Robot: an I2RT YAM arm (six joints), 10 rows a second.
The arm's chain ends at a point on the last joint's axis. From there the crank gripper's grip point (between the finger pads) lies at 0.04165 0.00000 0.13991 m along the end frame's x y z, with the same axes.
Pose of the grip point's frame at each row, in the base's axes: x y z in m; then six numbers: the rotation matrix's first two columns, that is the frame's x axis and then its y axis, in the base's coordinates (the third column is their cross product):
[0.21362, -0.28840, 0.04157, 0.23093, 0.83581, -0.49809, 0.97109, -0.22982, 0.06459]
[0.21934, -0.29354, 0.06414, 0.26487, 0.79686, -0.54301, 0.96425, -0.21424, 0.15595]
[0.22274, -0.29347, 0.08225, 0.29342, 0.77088, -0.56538, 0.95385, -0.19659, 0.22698]
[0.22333, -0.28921, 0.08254, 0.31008, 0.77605, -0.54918, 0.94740, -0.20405, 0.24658]
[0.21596, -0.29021, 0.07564, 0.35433, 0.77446, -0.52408, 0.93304, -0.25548, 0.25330]
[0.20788, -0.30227, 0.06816, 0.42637, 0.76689, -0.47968, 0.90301, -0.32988, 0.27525]
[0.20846, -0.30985, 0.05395, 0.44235, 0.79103, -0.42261, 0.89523, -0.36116, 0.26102]
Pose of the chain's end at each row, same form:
[0.21246, -0.25345, 0.18330, 0.23093, 0.83581, -0.49809, 0.97109, -0.22982, 0.06459]
[0.20720, -0.24769, 0.20220, 0.26487, 0.79686, -0.54301, 0.96425, -0.21424, 0.15595]
[0.20159, -0.24081, 0.21674, 0.29342, 0.77088, -0.56538, 0.95385, -0.19659, 0.22698]
[0.19932, -0.23804, 0.21713, 0.31008, 0.77605, -0.54918, 0.94740, -0.20405, 0.24658]
[0.19249, -0.24149, 0.21123, 0.35433, 0.77446, -0.52408, 0.93304, -0.25548, 0.25330]
[0.18273, -0.25719, 0.20471, 0.42637, 0.76689, -0.47968, 0.90301, -0.32988, 0.27525]
[0.18250, -0.27371, 0.19298, 0.44235, 0.79103, -0.42261, 0.89523, -0.36116, 0.26102]

